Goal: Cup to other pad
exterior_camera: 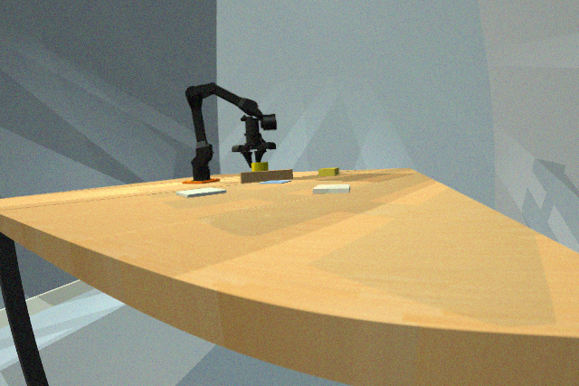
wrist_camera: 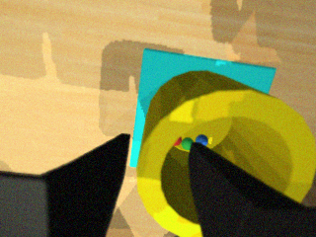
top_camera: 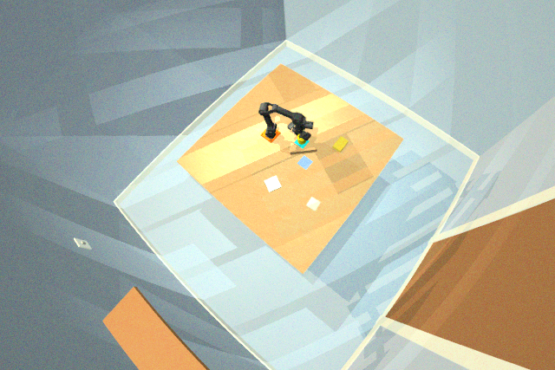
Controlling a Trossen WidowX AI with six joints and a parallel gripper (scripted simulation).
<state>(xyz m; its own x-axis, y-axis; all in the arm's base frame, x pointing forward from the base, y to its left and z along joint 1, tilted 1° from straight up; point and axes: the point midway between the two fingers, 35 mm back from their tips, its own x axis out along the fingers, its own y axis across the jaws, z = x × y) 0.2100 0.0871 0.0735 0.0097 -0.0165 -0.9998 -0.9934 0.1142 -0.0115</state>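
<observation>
Right now the yellow cup is 2 cm ahead of my gripper tip and 1 cm below it. Round my gripper tip: white tile (3 cm ahead, 41 cm to the right, 5 cm below); then blue pad (14 cm ahead, 14 cm to the right, 6 cm below); then brown bar (8 cm ahead, 7 cm to the right, 4 cm below).
</observation>
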